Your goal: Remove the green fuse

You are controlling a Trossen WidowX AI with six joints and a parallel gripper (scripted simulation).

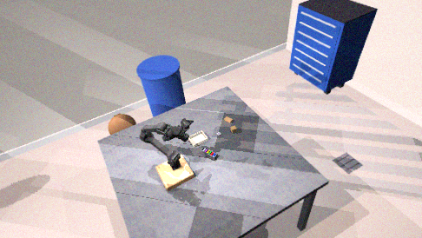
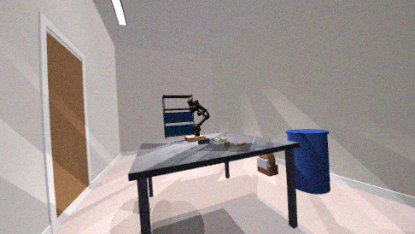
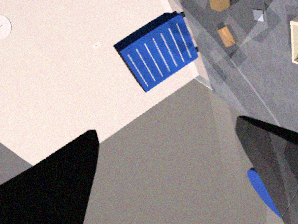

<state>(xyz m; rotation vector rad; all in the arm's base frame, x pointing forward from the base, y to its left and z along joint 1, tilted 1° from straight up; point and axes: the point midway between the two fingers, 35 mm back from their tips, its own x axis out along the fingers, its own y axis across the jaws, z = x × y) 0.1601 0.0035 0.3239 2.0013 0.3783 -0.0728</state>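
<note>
Right now the green fuse is 90 mm ahead of my gripper tip, 40 mm to the right of it and 340 mm below it. Also, from my gripper tip: white tray: 90 mm ahead, 160 mm to the left, 360 mm below.
</note>
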